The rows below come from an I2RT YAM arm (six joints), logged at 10 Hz.
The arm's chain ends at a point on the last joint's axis. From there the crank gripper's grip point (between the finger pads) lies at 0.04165 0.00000 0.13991 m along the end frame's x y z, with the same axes.
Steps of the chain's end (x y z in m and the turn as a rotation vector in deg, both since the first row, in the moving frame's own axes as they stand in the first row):
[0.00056 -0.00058 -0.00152 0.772 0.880 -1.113]
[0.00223 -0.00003 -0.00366 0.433 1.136 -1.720]
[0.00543 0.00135 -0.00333 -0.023 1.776 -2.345]
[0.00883 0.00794 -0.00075 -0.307 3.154 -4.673]
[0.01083 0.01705 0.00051 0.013 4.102 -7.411]
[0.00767 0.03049 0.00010 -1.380 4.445 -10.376]
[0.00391 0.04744 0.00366 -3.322 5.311 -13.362]
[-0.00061 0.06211 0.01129 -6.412 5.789 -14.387]
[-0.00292 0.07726 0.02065 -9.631 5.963 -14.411]
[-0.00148 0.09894 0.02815 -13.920 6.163 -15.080]
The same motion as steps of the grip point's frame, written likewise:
[0.00268 -0.00329 -0.00219 0.772 0.880 -1.113]
[0.00496 -0.00238 -0.00452 0.433 1.136 -1.720]
[0.00971 -0.00039 -0.00469 -0.023 1.776 -2.345]
[0.01635 0.00498 -0.00324 -0.307 3.154 -4.673]
[0.02035 0.01100 -0.00282 0.013 4.102 -7.411]
[0.01795 0.02533 -0.00348 -1.380 4.445 -10.376]
[0.01637 0.04424 -0.00071 -3.322 5.311 -13.362]
[0.01376 0.06524 0.00614 -6.412 5.789 -14.387]
[0.01280 0.08790 0.01455 -9.631 5.963 -14.411]
[0.01598 0.11894 0.02021 -13.920 6.163 -15.080]

